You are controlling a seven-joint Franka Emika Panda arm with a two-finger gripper.
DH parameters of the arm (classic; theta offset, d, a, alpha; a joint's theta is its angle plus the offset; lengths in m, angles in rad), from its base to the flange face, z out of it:
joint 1: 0 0.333 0 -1.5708
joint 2: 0 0 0 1.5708
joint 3: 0 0.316 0.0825 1.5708
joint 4: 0 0 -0.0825 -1.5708
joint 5: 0 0.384 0 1.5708
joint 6: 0 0 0.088 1.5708
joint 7: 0 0.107 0 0
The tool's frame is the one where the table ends.
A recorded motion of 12 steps. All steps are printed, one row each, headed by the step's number.
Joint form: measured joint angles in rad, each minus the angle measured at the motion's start. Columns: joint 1, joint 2, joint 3, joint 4, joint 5, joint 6, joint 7.
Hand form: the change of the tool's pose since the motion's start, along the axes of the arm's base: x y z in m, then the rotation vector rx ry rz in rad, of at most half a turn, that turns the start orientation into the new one. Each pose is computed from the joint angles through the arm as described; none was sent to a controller.
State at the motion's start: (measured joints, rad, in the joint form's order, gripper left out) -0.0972 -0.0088 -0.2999 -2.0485 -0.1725 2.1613 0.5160
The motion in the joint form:
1: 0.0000 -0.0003 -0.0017 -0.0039 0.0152 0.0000 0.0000
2: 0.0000 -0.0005 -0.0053 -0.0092 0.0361 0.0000 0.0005
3: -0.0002 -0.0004 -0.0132 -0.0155 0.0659 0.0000 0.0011
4: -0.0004 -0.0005 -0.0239 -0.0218 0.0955 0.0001 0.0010
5: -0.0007 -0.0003 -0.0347 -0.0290 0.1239 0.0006 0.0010
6: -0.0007 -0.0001 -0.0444 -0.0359 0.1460 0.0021 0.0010
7: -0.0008 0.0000 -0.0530 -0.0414 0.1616 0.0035 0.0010
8: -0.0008 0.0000 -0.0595 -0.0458 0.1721 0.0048 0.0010
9: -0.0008 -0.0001 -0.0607 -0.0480 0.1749 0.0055 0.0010
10: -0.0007 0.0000 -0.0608 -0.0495 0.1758 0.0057 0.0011
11: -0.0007 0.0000 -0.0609 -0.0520 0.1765 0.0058 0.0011
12: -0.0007 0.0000 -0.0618 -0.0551 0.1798 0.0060 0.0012
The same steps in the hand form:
1: -0.0009 0.0000 -0.0018 0.0140 -0.0019 -0.0086
2: -0.0025 -0.0006 -0.0043 0.0332 -0.0046 -0.0222
3: -0.0050 -0.0032 -0.0075 0.0601 -0.0093 -0.0447
4: -0.0083 -0.0071 -0.0106 0.0866 -0.0144 -0.0693
5: -0.0117 -0.0110 -0.0142 0.1123 -0.0186 -0.0938
6: -0.0148 -0.0145 -0.0174 0.1322 -0.0219 -0.1141
7: -0.0175 -0.0179 -0.0200 0.1463 -0.0242 -0.1304
8: -0.0197 -0.0203 -0.0219 0.1559 -0.0257 -0.1420
9: -0.0203 -0.0207 -0.0228 0.1587 -0.0255 -0.1447
10: -0.0205 -0.0205 -0.0236 0.1600 -0.0245 -0.1453
11: -0.0210 -0.0203 -0.0247 0.1614 -0.0226 -0.1459
12: -0.0218 -0.0203 -0.0262 0.1652 -0.0212 -0.1487

